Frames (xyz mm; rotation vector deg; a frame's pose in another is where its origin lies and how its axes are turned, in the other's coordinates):
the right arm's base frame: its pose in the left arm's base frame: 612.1 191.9 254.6 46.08 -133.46 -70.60
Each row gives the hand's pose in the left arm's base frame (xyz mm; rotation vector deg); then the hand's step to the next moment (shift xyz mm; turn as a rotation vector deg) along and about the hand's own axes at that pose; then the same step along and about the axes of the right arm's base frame.
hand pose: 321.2 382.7 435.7 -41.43 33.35 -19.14
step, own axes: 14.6 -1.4 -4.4 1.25 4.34 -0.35
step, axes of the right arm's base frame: -0.6 -13.4 -7.4 -2.61 -2.45 2.77
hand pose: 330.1 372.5 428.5 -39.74 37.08 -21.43
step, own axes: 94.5 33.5 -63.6 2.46 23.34 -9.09
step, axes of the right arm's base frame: 4.2 -118.6 2.2 -7.43 -13.31 20.03
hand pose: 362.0 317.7 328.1 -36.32 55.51 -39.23
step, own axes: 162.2 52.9 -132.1 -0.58 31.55 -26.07
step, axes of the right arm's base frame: 91.9 -188.7 50.2 -0.15 -16.74 37.35
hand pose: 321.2 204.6 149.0 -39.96 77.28 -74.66
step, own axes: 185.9 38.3 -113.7 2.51 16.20 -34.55
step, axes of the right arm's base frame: 183.4 -107.4 61.4 12.71 -4.52 35.78
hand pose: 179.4 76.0 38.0 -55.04 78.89 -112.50
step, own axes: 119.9 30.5 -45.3 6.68 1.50 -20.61
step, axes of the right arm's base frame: 130.0 -10.5 18.4 11.62 5.24 17.58
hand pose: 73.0 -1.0 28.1 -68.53 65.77 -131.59
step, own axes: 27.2 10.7 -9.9 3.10 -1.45 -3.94
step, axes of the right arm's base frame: 30.7 2.6 1.8 3.08 3.27 2.67
